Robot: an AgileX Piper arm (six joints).
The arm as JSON. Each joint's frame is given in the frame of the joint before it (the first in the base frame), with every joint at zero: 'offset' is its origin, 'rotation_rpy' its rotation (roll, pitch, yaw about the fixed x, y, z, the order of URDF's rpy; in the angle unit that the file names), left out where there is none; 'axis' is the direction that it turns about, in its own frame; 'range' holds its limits. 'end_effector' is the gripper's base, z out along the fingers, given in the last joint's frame.
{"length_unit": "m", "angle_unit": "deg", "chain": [
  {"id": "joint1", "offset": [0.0, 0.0, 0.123], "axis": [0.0, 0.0, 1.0], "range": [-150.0, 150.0]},
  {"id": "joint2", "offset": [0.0, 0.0, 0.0], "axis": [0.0, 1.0, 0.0], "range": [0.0, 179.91]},
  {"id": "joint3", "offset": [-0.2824, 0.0, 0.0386], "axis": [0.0, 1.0, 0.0], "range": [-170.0, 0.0]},
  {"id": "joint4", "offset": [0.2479, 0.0, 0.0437], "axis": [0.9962, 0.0, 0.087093], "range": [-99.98, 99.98]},
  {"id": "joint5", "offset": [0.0, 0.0, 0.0], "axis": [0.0, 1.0, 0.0], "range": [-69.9, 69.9]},
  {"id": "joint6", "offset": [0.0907, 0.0, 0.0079], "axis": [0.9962, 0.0, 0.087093], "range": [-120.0, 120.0]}
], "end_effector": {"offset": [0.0, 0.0, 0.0], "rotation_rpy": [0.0, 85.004, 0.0]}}
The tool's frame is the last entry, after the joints.
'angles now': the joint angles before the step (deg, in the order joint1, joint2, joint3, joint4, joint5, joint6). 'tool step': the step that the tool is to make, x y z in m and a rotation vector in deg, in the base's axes. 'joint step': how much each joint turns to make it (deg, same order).
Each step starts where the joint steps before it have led.
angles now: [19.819 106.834 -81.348 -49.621 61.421 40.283]
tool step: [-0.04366 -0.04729 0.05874 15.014 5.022 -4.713]
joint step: [-8.803 -12.390 0.001 21.439 5.344 -15.920]
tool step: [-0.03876 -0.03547 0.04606 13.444 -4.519 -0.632]
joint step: [-9.764 -9.970 0.195 16.881 0.249 -11.385]
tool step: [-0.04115 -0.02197 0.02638 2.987 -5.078 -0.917]
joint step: [-6.546 -8.646 2.883 5.900 -0.001 -5.875]
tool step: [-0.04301 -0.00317 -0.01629 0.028 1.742 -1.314]
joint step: [-1.946 -8.460 10.134 0.187 0.000 -0.705]
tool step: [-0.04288 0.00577 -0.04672 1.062 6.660 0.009]
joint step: [0.003 -7.958 14.697 0.213 0.002 0.003]
